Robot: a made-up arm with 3 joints. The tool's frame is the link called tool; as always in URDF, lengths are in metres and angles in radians.
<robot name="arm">
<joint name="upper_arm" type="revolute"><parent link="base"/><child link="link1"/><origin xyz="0.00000 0.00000 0.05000" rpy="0.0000 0.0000 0.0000"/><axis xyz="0 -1 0"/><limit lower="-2.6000" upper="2.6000" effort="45" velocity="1.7"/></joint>
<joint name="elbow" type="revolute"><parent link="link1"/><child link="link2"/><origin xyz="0.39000 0.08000 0.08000" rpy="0.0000 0.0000 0.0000"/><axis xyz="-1 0 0"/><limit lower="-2.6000" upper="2.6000" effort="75" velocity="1.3"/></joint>
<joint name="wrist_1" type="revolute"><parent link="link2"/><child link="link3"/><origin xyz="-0.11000 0.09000 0.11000" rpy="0.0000 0.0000 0.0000"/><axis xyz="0 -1 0"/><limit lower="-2.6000" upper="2.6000" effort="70" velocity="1"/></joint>
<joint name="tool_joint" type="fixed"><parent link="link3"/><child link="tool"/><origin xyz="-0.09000 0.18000 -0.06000" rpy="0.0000 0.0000 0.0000"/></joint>
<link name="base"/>
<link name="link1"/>
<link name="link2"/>
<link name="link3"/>
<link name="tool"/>
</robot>
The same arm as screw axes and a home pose.
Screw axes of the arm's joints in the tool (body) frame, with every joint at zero. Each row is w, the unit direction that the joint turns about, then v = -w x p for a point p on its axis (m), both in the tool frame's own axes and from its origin. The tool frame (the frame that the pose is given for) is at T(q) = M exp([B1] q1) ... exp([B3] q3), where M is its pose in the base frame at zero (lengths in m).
B1 = (0, -1, 0, -0.13, 0, 0.19)
B2 = (-1, 0, 0, 0, 0.05, -0.27)
B3 = (0, -1, 0, 0.06, 0, -0.09)
M =
1 0 0 0.19
0 1 0 0.35
0 0 1 0.18
0 0 0 1
Joint limits (rad, base to tool): -2.6..2.6 -2.6..2.6 -2.6..2.6

